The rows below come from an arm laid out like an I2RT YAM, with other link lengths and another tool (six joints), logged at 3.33 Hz.
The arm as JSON. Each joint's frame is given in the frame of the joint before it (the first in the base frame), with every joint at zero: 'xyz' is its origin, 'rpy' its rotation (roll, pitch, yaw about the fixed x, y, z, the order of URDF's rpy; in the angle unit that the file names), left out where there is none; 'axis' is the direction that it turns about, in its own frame. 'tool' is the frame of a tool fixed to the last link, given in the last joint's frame.
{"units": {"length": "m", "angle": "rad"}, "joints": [
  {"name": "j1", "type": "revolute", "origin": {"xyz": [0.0, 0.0, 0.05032]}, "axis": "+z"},
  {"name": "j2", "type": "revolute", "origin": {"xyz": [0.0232, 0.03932, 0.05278]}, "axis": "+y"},
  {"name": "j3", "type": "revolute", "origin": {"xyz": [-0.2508, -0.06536, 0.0]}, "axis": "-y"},
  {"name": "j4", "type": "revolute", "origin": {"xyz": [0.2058, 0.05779, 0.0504]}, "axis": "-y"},
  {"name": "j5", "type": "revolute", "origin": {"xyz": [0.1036, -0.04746, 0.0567]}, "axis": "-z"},
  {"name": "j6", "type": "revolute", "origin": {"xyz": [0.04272, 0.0, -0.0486]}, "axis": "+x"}
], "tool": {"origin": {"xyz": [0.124, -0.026, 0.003], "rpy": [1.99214, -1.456, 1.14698]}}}
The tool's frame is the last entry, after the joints.
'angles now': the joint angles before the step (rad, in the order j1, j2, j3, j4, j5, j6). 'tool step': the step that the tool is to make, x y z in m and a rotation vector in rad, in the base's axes. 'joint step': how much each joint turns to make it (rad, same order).
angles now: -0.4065, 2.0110, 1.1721, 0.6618, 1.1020, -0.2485
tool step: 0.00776, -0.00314, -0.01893, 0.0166, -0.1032, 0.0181
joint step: -0.0023, 0.0505, 0.0028, 0.0379, -0.0303, 0.1108
